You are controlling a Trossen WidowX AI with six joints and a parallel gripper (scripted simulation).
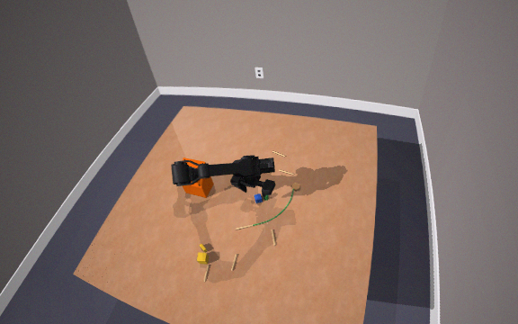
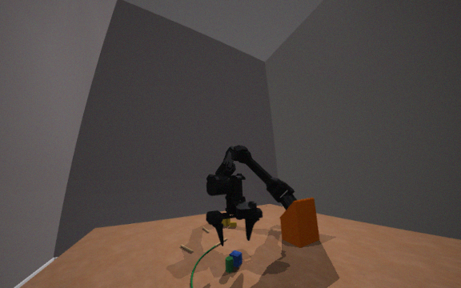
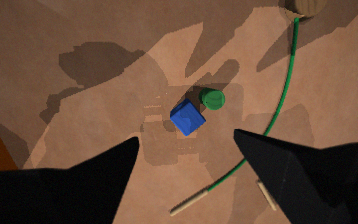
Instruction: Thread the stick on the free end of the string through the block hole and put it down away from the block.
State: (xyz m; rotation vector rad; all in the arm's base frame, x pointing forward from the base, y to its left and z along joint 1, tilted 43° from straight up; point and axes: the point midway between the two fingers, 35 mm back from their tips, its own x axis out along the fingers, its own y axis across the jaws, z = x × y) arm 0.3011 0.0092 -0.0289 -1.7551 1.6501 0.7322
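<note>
My gripper tip is now 4 cm above the blue block, 1 cm to the right of it and 1 cm short of it. The rest, counted from my gripper tip: round wooden button (15 cm ahead, 13 cm to the left, 5 cm below); green cylinder (4 cm below, 4 cm ahead, 3 cm to the left); thin stick (14 cm to the right, 5 cm below, 1 cm ahead).
</note>
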